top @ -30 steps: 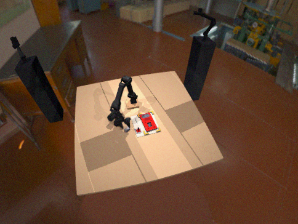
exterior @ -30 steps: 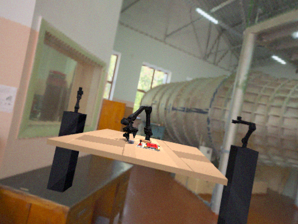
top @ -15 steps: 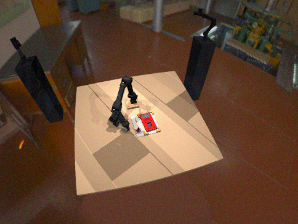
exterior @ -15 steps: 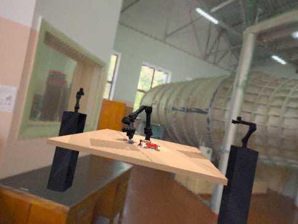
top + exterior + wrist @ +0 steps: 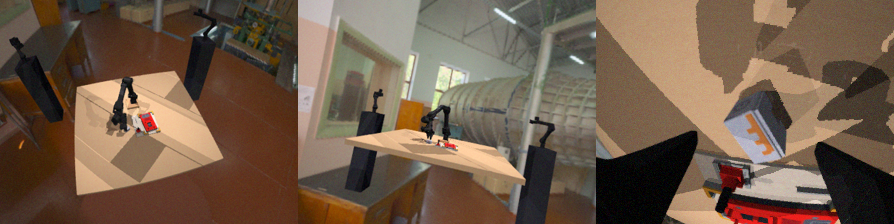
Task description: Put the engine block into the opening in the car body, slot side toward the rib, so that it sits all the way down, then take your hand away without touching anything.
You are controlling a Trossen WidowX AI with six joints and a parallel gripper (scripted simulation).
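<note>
Right now the engine block is 3 cm below my gripper tip.
</note>
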